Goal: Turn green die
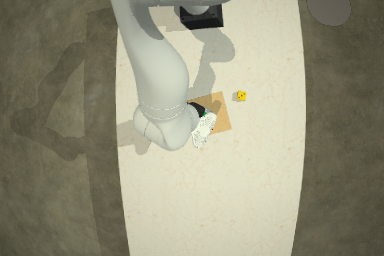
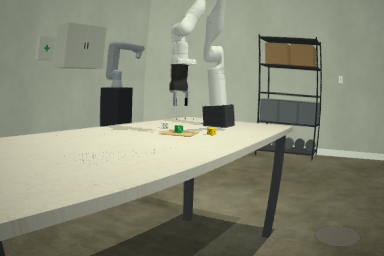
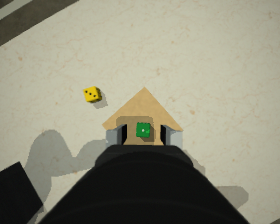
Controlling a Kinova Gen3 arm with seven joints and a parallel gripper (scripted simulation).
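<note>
The green die is 120 mm below my hand, 10 mm to the right of it and 10 mm behind it. Also, from my hand: white die 140 mm to the right, 120 mm below, 110 mm behind; yellow die 120 mm to the left, 120 mm below, 60 mm behind; tan mat 140 mm below, 10 mm behind.
</note>
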